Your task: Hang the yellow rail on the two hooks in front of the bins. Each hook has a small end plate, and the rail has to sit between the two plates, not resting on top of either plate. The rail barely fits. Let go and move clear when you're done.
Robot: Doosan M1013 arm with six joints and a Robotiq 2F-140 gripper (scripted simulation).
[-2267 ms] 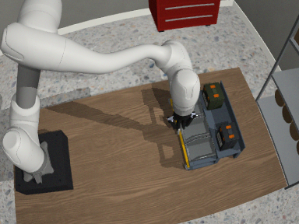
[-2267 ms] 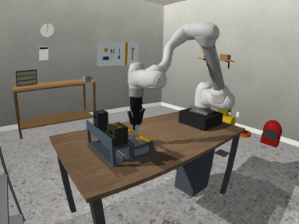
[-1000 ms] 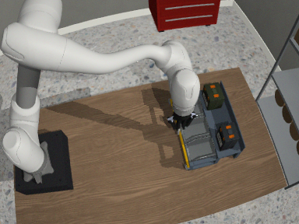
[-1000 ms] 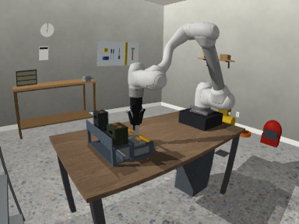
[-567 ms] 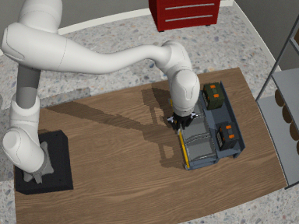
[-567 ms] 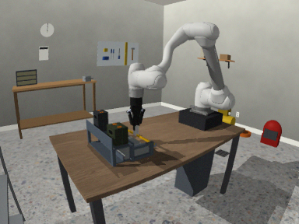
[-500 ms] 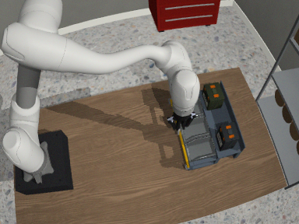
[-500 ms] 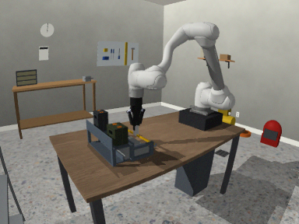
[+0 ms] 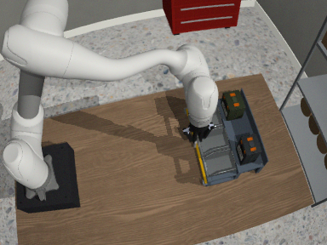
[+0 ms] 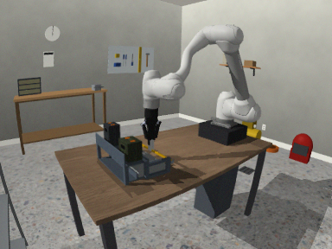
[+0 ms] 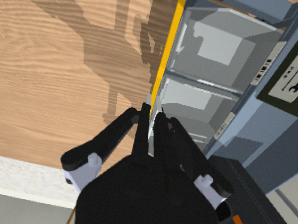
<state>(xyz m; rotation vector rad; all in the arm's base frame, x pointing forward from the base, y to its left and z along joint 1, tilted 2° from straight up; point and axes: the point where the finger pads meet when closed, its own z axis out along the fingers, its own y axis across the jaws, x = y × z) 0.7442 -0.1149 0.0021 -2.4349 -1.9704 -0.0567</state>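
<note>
My gripper is now 3 cm above the yellow rail.
</note>
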